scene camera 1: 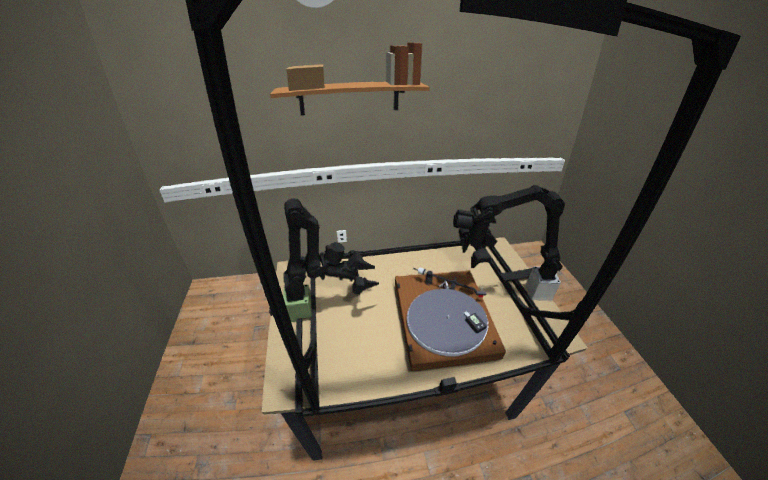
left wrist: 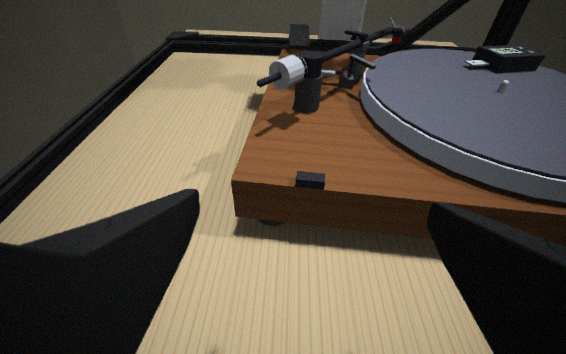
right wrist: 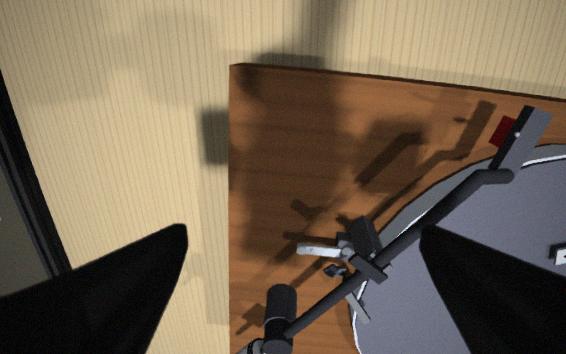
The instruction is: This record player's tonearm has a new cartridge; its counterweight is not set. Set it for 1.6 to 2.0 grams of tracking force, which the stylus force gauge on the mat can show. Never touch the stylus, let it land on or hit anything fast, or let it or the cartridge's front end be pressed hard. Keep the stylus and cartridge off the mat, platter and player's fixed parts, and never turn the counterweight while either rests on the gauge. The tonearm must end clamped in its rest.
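Pixels of known places: left gripper, fingertip midpoint: (scene camera 1: 376, 275) (left wrist: 314, 206); right gripper, fingertip midpoint: (scene camera 1: 468, 260) (right wrist: 304, 236); left arm's base, link origin: (scene camera 1: 295, 294); right arm's base, link origin: (scene camera 1: 546, 274).
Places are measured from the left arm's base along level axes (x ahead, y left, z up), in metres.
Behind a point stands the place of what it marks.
The black tonearm (scene camera 1: 464, 287) @[z -0.039, x 0.680, y -0.045 m] (left wrist: 342, 49) @[z 0.010, x 0.581, y -0.022 m] (right wrist: 425, 222) @[z 0.011, x 0.660, y -0.077 m] lies across its support beside the platter; whether its clamp is shut I cannot tell. Its pale counterweight (scene camera 1: 420, 271) @[z 0.015, x 0.505, y 0.030 m] (left wrist: 287, 71) @[z 0.015, x 0.496, y 0.038 m] sits on the rear end, and partly shows at the bottom of the right wrist view. The red cartridge (scene camera 1: 480, 295) @[z -0.005, x 0.708, y -0.130 m] (left wrist: 396, 39) @[z -0.008, x 0.703, y -0.122 m] (right wrist: 502, 131) @[z -0.007, x 0.714, y -0.119 m] is under the front end; the stylus is too small to see. The force gauge (scene camera 1: 475, 321) @[z 0.005, x 0.631, y -0.252 m] (left wrist: 515, 61) @[z -0.002, x 0.612, y -0.247 m] lies on the mat (scene camera 1: 436, 333) @[z -0.016, x 0.486, y -0.257 m]. My left gripper (scene camera 1: 374, 274) @[z 0.029, x 0.324, y 0.024 m] (left wrist: 314, 206) @[z 0.029, x 0.324, y 0.024 m] is open, left of the player. My right gripper (scene camera 1: 472, 254) @[z 0.073, x 0.692, y -0.001 m] (right wrist: 304, 236) @[z 0.073, x 0.692, y -0.001 m] is open above the tonearm side.
The wooden player base (scene camera 1: 453, 362) @[z -0.060, x 0.522, y -0.357 m] (left wrist: 320, 150) @[z -0.042, x 0.457, y 0.004 m] (right wrist: 300, 175) @[z -0.041, x 0.666, y 0.001 m] stands on the table, with a small black block (left wrist: 310, 180) @[z -0.034, x 0.407, y 0.016 m] at its near edge in the left wrist view. The spindle (left wrist: 503, 86) @[z -0.008, x 0.546, y -0.197 m] rises from the platter. Black frame rails and posts border the table.
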